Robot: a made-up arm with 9 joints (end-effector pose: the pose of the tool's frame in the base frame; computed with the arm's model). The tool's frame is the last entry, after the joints.
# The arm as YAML. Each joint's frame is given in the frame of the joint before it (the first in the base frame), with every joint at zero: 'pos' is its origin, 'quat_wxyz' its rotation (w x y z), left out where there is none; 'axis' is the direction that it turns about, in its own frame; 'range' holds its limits. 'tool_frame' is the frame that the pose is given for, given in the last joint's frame.
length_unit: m
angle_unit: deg
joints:
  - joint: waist
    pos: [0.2, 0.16, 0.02]
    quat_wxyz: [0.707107, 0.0, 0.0, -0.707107]
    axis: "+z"
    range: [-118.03, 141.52]
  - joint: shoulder
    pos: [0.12, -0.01, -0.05]
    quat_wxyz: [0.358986, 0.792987, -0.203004, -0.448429]
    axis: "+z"
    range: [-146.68, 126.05]
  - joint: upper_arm
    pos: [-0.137, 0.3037, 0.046]
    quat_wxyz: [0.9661, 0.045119, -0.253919, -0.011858]
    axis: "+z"
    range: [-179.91, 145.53]
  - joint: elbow
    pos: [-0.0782, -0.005, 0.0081]
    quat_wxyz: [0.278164, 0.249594, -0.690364, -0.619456]
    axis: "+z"
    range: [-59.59, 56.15]
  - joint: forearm
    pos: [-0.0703, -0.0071, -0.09]
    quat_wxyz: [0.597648, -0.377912, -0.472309, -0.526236]
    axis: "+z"
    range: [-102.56, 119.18]
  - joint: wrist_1
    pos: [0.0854, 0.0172, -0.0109]
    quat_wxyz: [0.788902, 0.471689, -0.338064, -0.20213]
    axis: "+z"
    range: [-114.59, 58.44]
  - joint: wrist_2
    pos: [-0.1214, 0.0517, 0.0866]
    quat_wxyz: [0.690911, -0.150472, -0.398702, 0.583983]
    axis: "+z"
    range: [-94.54, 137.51]
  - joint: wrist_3
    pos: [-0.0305, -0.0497, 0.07]
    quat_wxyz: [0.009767, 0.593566, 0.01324, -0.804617]
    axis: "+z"
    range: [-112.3, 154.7]
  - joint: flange
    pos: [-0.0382, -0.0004, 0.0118]
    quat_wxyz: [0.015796, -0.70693, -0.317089, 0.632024]
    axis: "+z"
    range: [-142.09, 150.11]
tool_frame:
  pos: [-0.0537, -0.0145, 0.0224]
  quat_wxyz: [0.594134, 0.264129, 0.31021, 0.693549]
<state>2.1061 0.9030 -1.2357 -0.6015 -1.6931 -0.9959 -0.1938 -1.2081 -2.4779</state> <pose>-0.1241 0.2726 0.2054 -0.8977 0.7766 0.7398</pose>
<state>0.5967 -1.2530 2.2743 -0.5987 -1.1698 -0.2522 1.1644 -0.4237 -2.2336</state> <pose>0.0176 -0.0973 -0.1716 -1.4452 -2.4122 0.1377</pose>
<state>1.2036 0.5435 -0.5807 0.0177 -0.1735 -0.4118 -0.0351 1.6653 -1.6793</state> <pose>0.1457 0.2641 0.1762 0.0297 1.9624 2.0996</pose>
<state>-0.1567 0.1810 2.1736 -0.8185 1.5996 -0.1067 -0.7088 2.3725 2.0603</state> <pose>0.0963 0.3747 0.3717 0.6124 -1.9799 0.8362</pose>
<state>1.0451 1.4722 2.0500 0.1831 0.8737 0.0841 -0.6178 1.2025 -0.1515</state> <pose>0.1829 0.5223 0.2376 -1.7263 1.8719 1.1525</pose>
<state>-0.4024 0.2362 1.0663 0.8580 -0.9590 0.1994 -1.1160 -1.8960 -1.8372</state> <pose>0.0446 0.2412 0.0962 0.9123 -1.3810 0.8839</pose>
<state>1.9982 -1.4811 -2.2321 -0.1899 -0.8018 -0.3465 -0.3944 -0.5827 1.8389</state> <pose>0.6542 -0.1496 0.0282 1.9101 0.3941 0.1186</pose>
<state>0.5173 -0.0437 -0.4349 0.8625 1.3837 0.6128 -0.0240 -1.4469 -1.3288</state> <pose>0.2284 -0.1245 0.2603 1.5054 0.1602 -2.7481</pose>
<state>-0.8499 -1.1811 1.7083 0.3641 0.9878 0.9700 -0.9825 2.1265 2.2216</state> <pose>-0.3021 0.1867 -0.1309 -0.7554 1.5790 -0.0425</pose>
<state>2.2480 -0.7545 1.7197 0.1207 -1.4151 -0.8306 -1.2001 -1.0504 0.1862</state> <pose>0.3311 0.0583 0.0721 -1.2763 2.5015 -1.2572</pose>
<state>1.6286 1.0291 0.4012 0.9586 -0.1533 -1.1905 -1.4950 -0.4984 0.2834</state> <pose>-0.0948 0.2637 0.1379 1.2991 -0.9994 1.7788</pose>
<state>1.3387 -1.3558 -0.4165 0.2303 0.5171 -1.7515 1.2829 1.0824 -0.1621</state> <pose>0.2016 -0.2257 -0.1494 0.6771 -0.5569 0.0767</pose>
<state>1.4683 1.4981 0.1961 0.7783 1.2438 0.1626 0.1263 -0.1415 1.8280</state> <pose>0.2396 0.3329 0.2535 1.5493 -0.0239 -0.0628</pose>
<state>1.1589 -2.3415 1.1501 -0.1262 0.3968 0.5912 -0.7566 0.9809 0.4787</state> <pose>0.3973 0.1340 -0.4429 0.1699 -1.6767 0.2245</pose>
